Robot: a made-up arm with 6 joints.
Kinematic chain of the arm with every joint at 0, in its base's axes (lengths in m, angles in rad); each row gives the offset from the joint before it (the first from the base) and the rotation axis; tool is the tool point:
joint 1: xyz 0 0 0.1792 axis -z
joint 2: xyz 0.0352 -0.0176 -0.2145 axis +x
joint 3: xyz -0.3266 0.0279 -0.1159 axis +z
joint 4: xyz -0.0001 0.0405 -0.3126 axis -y
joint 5: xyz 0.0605 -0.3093 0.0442 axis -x
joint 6: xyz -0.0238 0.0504 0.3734 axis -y
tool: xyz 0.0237 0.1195 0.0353
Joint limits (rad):
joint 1: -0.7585..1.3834
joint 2: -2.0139..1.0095
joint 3: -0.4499..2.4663
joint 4: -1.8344..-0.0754
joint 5: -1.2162..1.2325
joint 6: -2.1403..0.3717
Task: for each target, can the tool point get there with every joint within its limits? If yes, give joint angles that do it. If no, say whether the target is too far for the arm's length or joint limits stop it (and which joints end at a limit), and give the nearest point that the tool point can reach.
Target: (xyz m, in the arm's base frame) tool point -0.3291 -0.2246 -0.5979
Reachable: yes | joints 0.4368 -1.1136 1.3866 -1.6754 0.2194 -1.4240
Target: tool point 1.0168 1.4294 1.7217
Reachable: no: too far | nearest point 0.4476 0.6292 0.3284 | short by 1.705 m
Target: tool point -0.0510 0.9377 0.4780
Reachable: no: joint limits stop it (at a limit: joint 2, joint 3, joint 6) | nearest point -0.0434 0.7989 0.3073 | short by 0.220 m
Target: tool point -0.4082 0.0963 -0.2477
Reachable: yes | joints 0.0838 -0.5953 2.2035 -0.3685 0.3086 -0.9613
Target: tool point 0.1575 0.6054 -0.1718
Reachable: yes | joints -0.1310 0.6969 1.3878 -1.5373 -0.8575 -0.4767
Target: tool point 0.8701 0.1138 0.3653
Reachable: no: joint limits stop it (at a limit: joint 1, joint 2, joint 5, joint 6) | nearest point 0.7569 0.1613 0.2453 | short by 0.172 m
